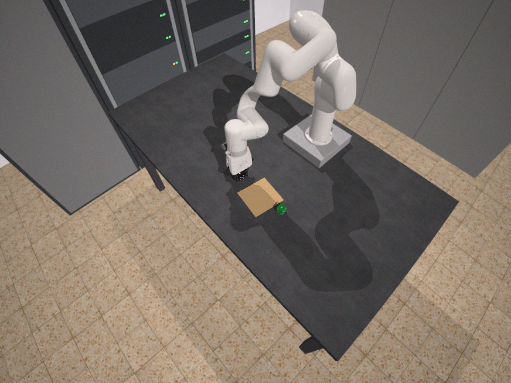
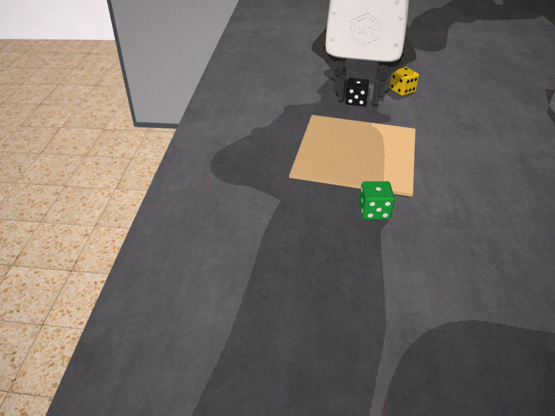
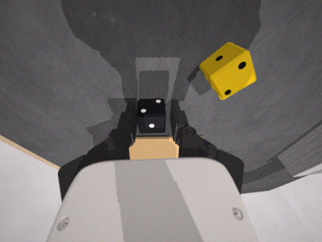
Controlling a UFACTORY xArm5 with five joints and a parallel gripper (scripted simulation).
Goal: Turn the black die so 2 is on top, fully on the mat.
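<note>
Right now my hand is 1 cm above the black die. Round my hand: yellow die 8 cm behind, 3 cm to the right, 1 cm below; green die 4 cm ahead, 24 cm to the left, 1 cm below; tan mat 3 cm ahead, 13 cm to the left, 2 cm below.
</note>
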